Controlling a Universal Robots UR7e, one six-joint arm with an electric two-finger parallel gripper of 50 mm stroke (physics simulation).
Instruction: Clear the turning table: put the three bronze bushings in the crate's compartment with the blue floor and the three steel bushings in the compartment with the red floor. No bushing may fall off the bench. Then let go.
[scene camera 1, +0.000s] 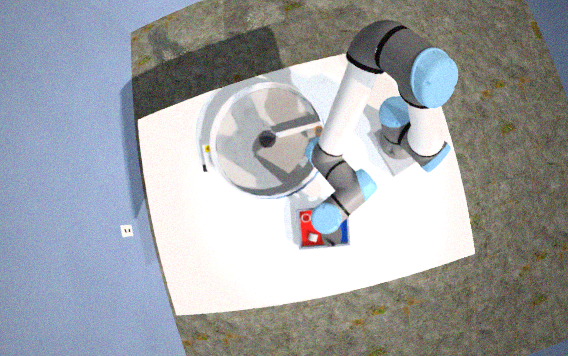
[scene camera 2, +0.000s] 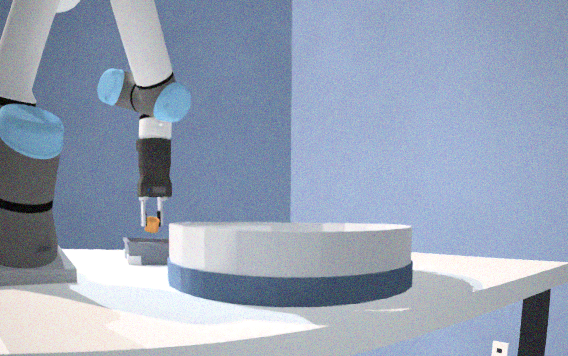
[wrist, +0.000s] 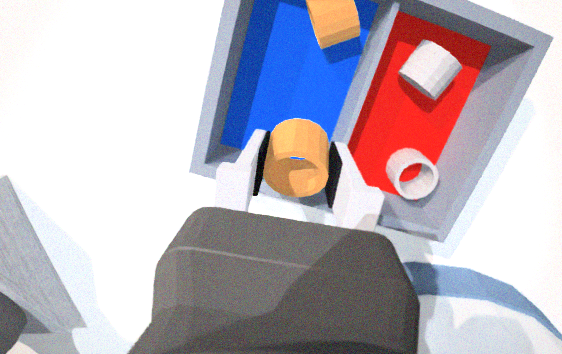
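Where they show: gripper, fingertip midpoint: (scene camera 2: 152, 226) (wrist: 297, 155); arm's base at its link origin: (scene camera 1: 399, 140) (scene camera 2: 15, 247).
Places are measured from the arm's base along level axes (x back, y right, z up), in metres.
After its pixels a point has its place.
My gripper (scene camera 2: 152, 222) {x -0.310, y -0.212, z 0.034 m} (wrist: 297, 155) {x -0.310, y -0.212, z 0.034 m} is shut on a bronze bushing (scene camera 2: 152, 224) {x -0.306, y -0.194, z 0.039 m} (wrist: 298, 145) {x -0.308, y -0.223, z 0.051 m} and holds it above the crate (scene camera 1: 324, 246) {x -0.354, y -0.305, z 0.000 m} (scene camera 2: 148, 251) {x -0.291, y -0.174, z -0.020 m} (wrist: 202, 145) {x -0.250, y -0.197, z 0.000 m}, over the near end of the blue compartment (wrist: 295, 85) {x -0.304, y -0.238, z -0.044 m} in the wrist view. Another bronze bushing (wrist: 336, 22) {x -0.321, y -0.282, z -0.013 m} lies in the blue compartment at its far end. Two steel bushings are in the red compartment: one (scene camera 1: 313, 237) {x -0.387, y -0.265, z -0.012 m} (wrist: 430, 69) {x -0.385, y -0.266, z -0.013 m} lies on its side, the other (scene camera 1: 306, 218) (wrist: 431, 182) stands near the corner. A bronze bushing (scene camera 1: 318, 130) {x -0.284, y 0.102, z 0.003 m} is at the right edge of the turning table (scene camera 1: 235, 182) {x -0.622, y -0.010, z 0.003 m} (scene camera 2: 290, 252) {x -0.358, y 0.292, z 0.023 m}. The third steel bushing does not show.
A straight bar (scene camera 1: 300, 129) {x -0.343, y 0.112, z 0.041 m} reaches from the turning table's dark hub (scene camera 1: 267, 138) {x -0.469, y 0.117, z 0.011 m} to its rim. The table's raised wall stands close beside the crate. The arm's base (scene camera 1: 395, 159) {x -0.037, y -0.064, z 0.019 m} (scene camera 2: 30, 272) {x -0.027, y 0.072, z -0.030 m} stands right of the turning table in scene camera 1.
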